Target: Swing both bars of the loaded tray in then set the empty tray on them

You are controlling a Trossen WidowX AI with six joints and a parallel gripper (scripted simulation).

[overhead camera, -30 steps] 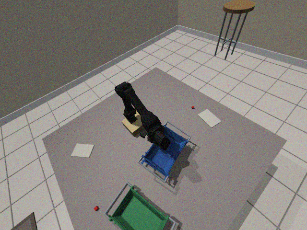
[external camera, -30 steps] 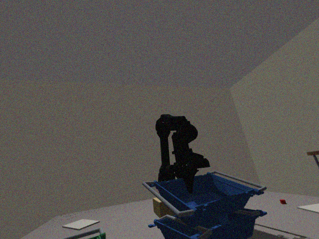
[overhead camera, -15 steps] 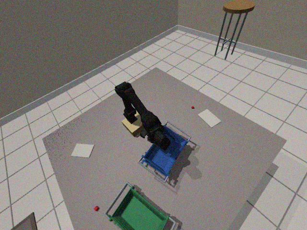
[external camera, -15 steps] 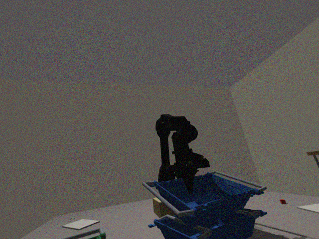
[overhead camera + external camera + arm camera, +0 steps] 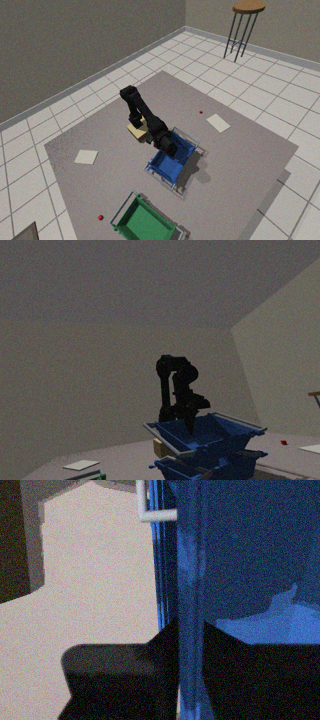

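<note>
Now: gripper tip 70 mm short of the blue tray, 20 mm to the right of it and 10 mm below it.
</note>
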